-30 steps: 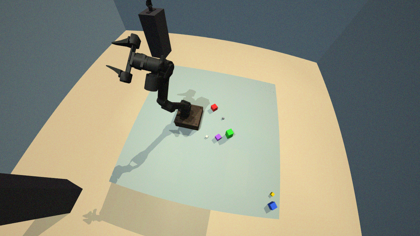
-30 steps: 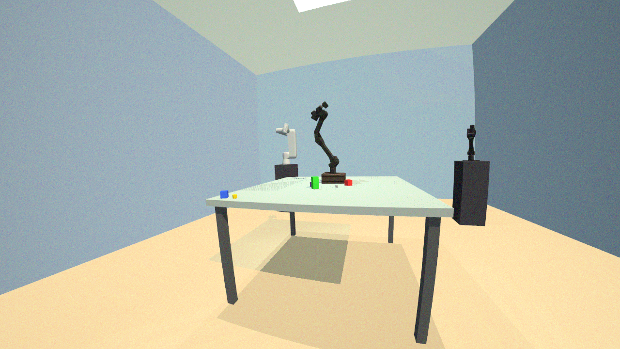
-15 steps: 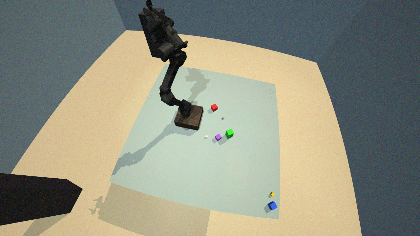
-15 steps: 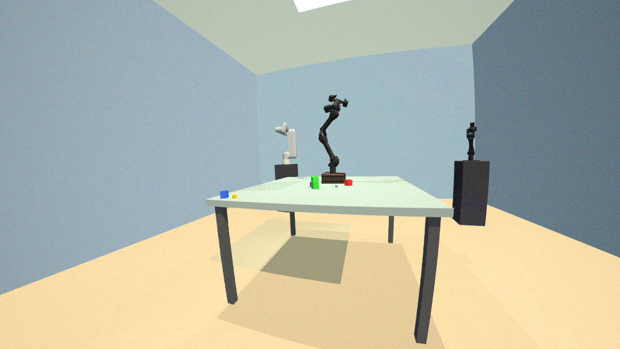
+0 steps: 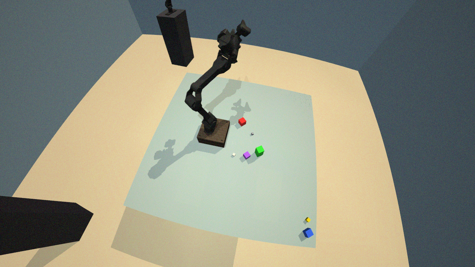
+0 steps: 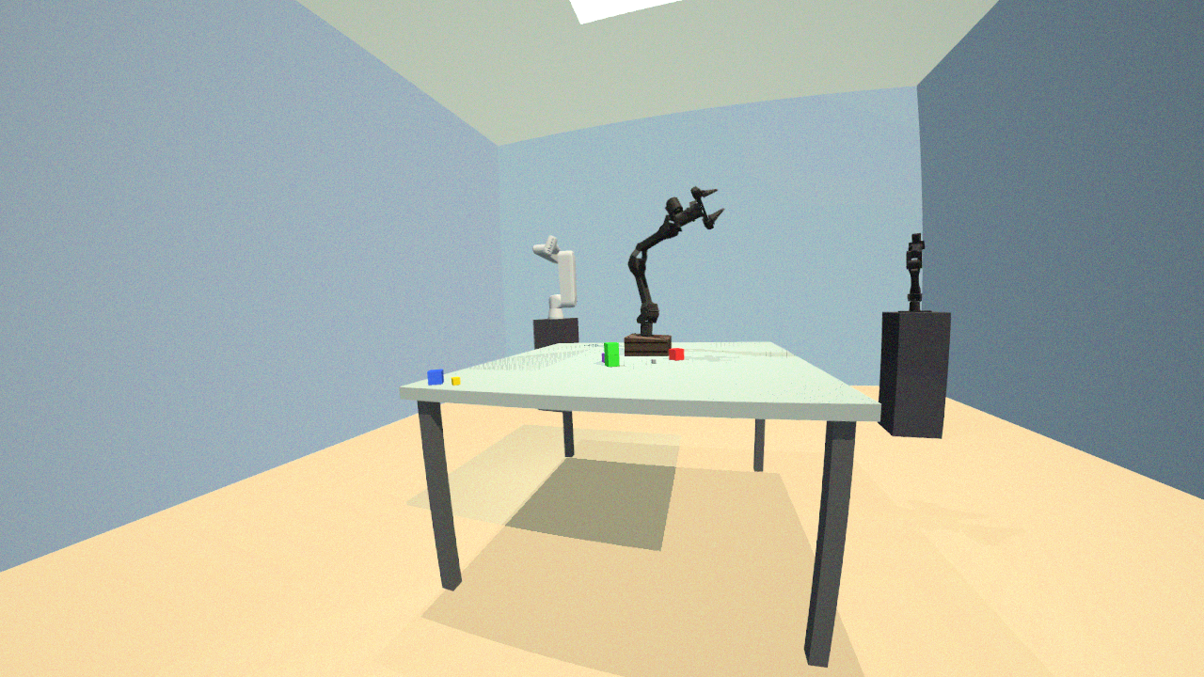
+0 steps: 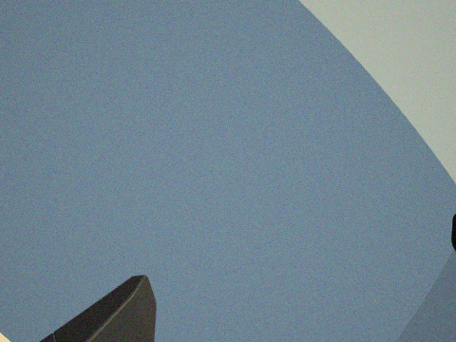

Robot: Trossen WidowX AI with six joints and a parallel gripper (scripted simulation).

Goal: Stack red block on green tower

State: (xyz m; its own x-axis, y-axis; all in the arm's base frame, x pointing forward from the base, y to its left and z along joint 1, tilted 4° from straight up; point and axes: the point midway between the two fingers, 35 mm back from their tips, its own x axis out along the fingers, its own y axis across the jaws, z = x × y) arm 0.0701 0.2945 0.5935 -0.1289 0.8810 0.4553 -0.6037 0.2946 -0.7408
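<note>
Now: the red block 650 mm below my gripper tip, 180 mm to the right of it and 130 mm ahead of it. Round my gripper tip: purple cube (650 mm below, 450 mm to the right, 240 mm ahead); small yellow cube (760 mm to the right, 750 mm ahead, 660 mm below); tiny white cube (660 mm below, 470 mm to the right, 150 mm ahead).
</note>
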